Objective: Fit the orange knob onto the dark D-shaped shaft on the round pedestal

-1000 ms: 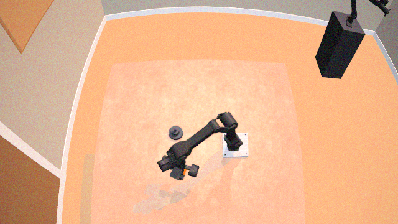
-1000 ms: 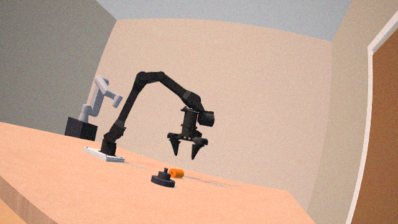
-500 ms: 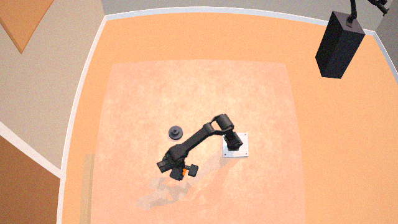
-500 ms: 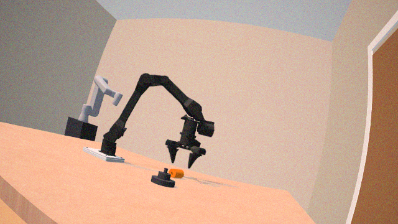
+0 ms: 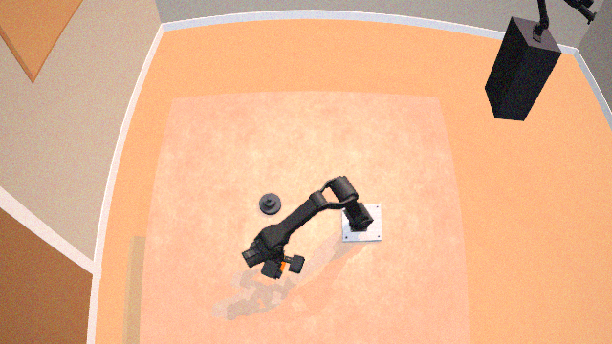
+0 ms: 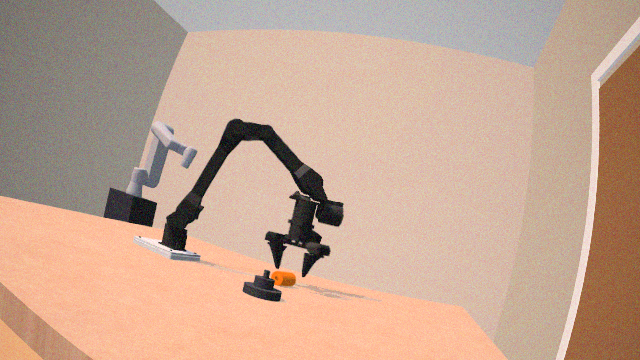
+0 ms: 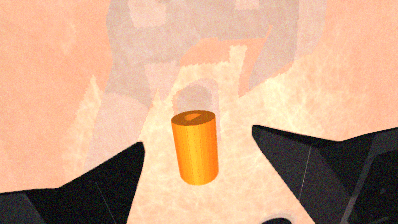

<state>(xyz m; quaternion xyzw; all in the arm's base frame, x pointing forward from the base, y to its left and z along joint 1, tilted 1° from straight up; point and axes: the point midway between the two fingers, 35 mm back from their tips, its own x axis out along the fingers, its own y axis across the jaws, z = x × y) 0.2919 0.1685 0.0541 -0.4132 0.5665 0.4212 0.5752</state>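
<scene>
The orange knob is 10 mm behind my gripper tip, 20 mm to the right of it and 20 mm below it. Also, from my gripper tip: round dark pedestal (30 mm ahead, 260 mm to the right, 10 mm below).
</scene>
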